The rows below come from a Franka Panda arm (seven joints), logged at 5 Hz.
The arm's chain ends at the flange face. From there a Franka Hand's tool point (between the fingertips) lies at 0.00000 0.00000 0.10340 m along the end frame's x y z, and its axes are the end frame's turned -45 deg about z.
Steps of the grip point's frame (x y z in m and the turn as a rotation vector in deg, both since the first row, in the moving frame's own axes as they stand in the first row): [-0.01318, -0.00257, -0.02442, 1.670, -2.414, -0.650]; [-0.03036, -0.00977, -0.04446, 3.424, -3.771, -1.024]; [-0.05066, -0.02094, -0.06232, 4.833, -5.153, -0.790]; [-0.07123, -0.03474, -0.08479, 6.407, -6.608, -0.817]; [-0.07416, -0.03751, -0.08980, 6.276, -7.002, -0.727]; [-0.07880, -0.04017, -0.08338, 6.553, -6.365, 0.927]
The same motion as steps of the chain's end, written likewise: [-0.00593, 0.00652, -0.02428, -0.526, -2.888, -0.650]; [-0.01921, 0.01404, -0.04405, -0.245, -5.088, -1.024]; [-0.03792, 0.02052, -0.06153, -0.226, -7.061, -0.790]; [-0.05840, 0.02543, -0.08346, -0.142, -9.203, -0.817]; [-0.06210, 0.02489, -0.08841, -0.513, -9.389, -0.727]; [-0.06771, 0.02769, -0.08207, 0.133, -9.134, 0.927]
